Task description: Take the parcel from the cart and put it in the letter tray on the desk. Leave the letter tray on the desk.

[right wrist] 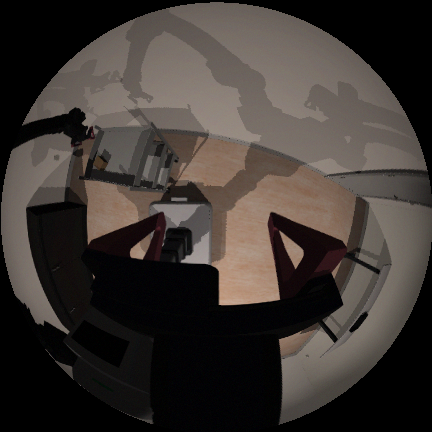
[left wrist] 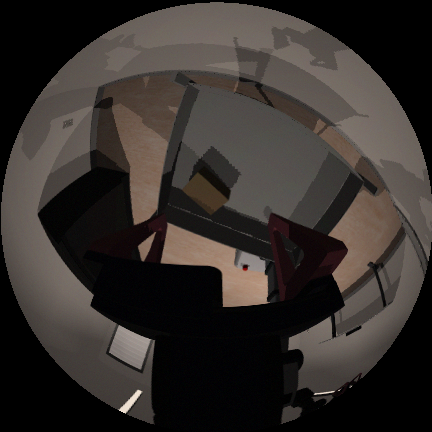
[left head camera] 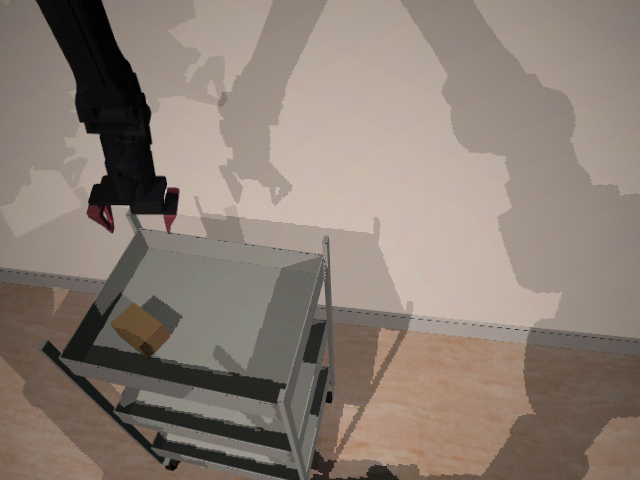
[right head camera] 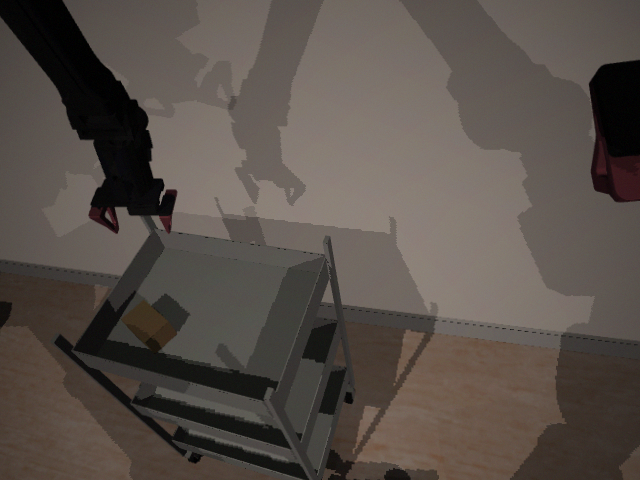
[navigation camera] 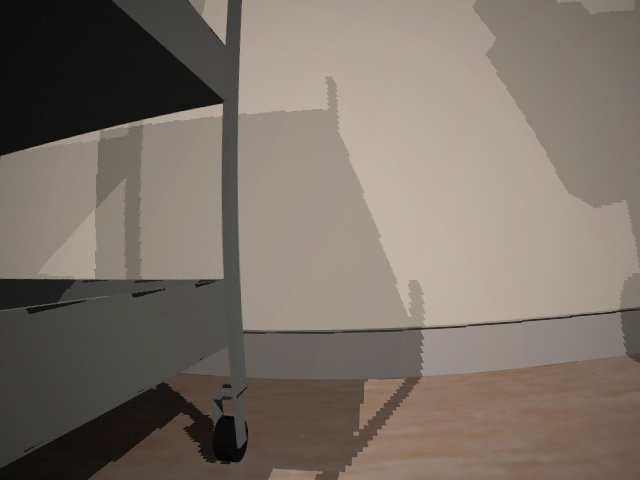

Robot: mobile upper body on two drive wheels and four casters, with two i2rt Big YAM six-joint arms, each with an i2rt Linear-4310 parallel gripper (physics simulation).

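Places are measured from the left arm's base along level axes (x back, y right, z up), in millimetres.
Pixels of known places: left gripper, between the fingertips: [right wrist: 87,140] [left wrist: 217,218] [left head camera: 141,230] [right head camera: 143,231]; right gripper, between the fingertips: [right wrist: 216,217].
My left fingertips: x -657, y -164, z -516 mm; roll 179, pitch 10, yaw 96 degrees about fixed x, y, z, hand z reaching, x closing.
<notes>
Behind a point stands the place of what it marks.
The orange-brown box parcel [left head camera: 139,328] {z -697, x -567, y -207 mm} [right head camera: 148,325] {z -698, x -565, y -203 mm} [left wrist: 206,194] {z -697, x -578, y -211 mm} [right wrist: 101,161] {z -697, x -576, y -181 mm} lies on the top shelf of the grey cart [left head camera: 232,250] {z -709, x -766, y -49 mm} [right head camera: 242,250] {z -709, x -765, y -44 mm} [left wrist: 260,145] {z -747, x -698, y -113 mm} [navigation camera: 231,206] {z -1135, x -712, y 163 mm}, near its near-left corner in the head views. My left gripper [left head camera: 140,232] {z -516, x -657, y -164 mm} [right head camera: 143,232] {z -516, x -657, y -164 mm} [left wrist: 217,218] {z -516, x -657, y -164 mm} [right wrist: 87,140] {z -516, x -657, y -164 mm} is open and empty, apart from the parcel, and appears by the cart's far-left corner in the head views. My right gripper [right wrist: 216,217] {z -140, x -337, y 458 mm} is open and empty, away from the cart. I cannot make out the letter tray.
A dark cabinet [left wrist: 90,210] {z -863, x -254, y -1046 mm} [right wrist: 57,250] {z -783, x 116, y -1101 mm} stands at the left in the wrist views. A pale table-like piece with dark legs stands at the right. My light grey base [right wrist: 200,245] {z -1150, x 28, y 401 mm} is near the cart. A wall runs behind the cart.
</notes>
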